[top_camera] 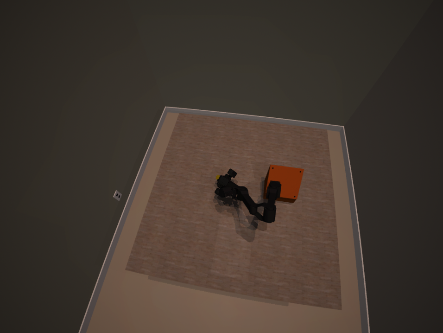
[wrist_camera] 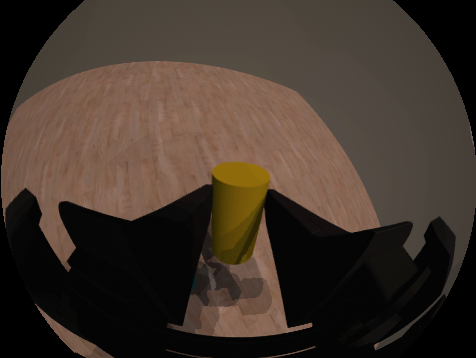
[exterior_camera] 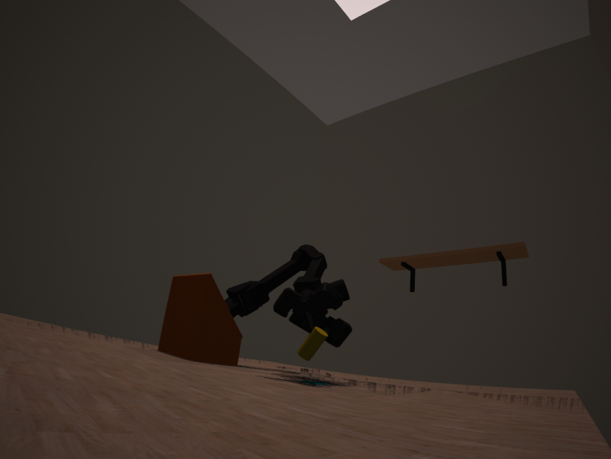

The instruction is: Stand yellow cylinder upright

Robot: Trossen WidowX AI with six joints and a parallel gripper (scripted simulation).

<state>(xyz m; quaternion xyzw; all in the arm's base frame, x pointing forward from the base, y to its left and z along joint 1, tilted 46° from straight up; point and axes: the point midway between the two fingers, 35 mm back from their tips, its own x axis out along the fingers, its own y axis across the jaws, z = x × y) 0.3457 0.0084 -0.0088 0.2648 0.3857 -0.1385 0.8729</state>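
Now: gripper tip 100 mm above the cyan circle, 50 mm to the right of it and 30 mm past it. Also, from my gripper tip: yellow tall cylinder 20 mm below, 10 mm behind.
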